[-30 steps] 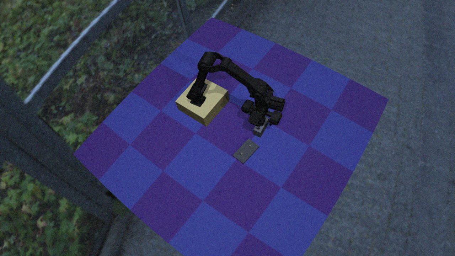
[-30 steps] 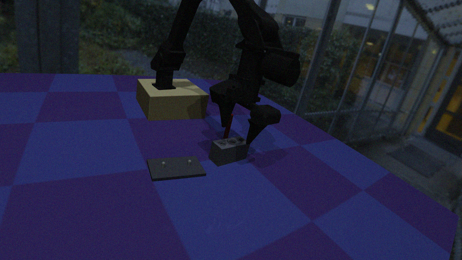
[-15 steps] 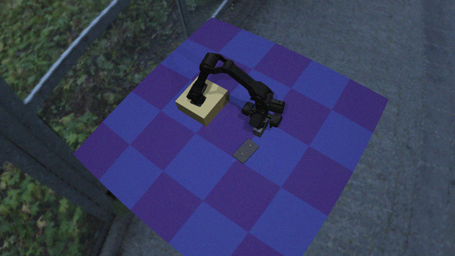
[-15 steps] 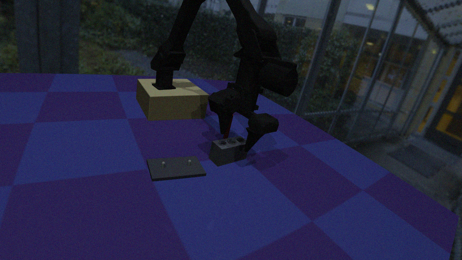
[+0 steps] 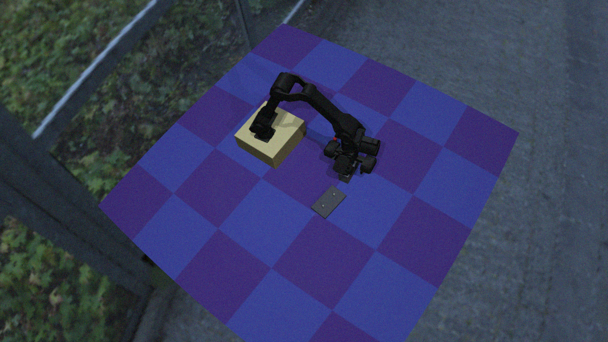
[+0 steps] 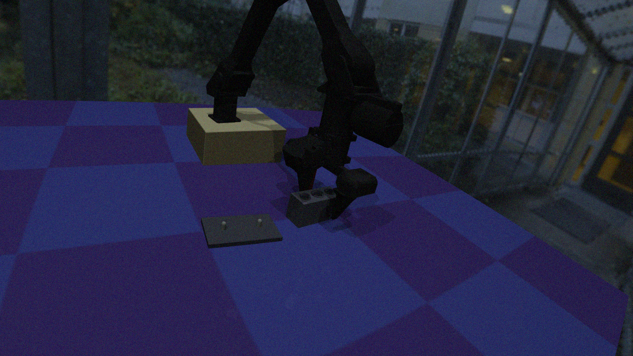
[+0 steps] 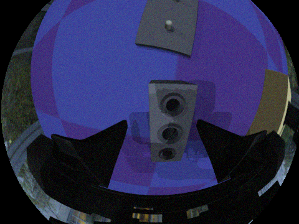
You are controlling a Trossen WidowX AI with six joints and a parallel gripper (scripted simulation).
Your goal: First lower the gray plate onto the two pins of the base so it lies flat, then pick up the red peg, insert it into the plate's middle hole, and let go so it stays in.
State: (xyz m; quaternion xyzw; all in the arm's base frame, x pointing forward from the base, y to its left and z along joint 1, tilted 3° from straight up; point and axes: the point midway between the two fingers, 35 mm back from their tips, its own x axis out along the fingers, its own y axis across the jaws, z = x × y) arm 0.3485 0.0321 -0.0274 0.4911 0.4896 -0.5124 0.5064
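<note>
Now: the gray plate 1 cm behind my gripper tip and 1 cm above it. The rest, counted from my gripper tip: red peg (10 cm behind, 6 cm to the left, 1 cm above); dark base (1 cm behind, 15 cm to the right, 2 cm below).
</note>
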